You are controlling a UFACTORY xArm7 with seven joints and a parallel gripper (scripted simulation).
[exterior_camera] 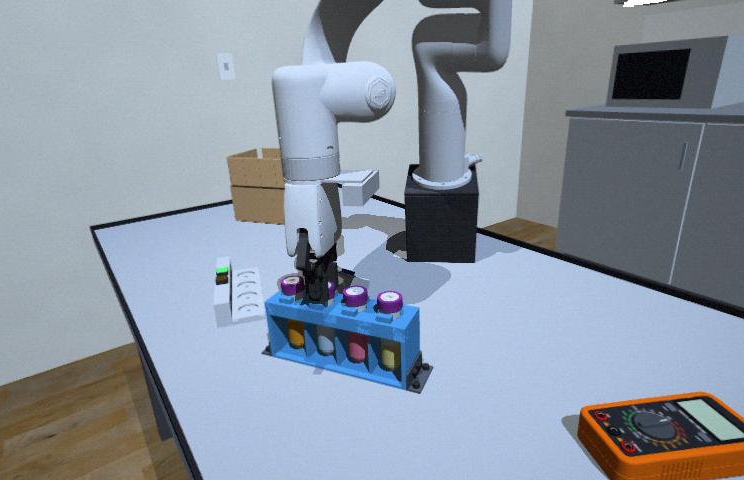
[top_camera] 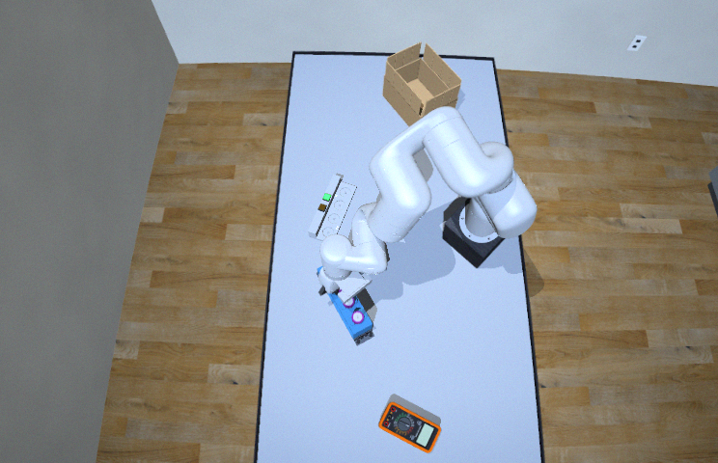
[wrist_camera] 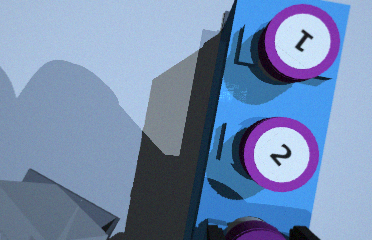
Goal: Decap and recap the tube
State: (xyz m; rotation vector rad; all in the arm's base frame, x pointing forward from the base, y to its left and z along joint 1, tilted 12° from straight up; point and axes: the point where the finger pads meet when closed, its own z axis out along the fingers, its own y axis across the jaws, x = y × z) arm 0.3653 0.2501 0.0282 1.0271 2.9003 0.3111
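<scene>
Now: hand 10 mm above the cap 3. Also, from my hand: cap marked 1: 80 mm to the left, 70 mm behind, 10 mm below; cap 4: 40 mm to the right, 30 mm ahead, 10 mm below; purple cap marked 2: 40 mm to the left, 30 mm behind, 10 mm below.
</scene>
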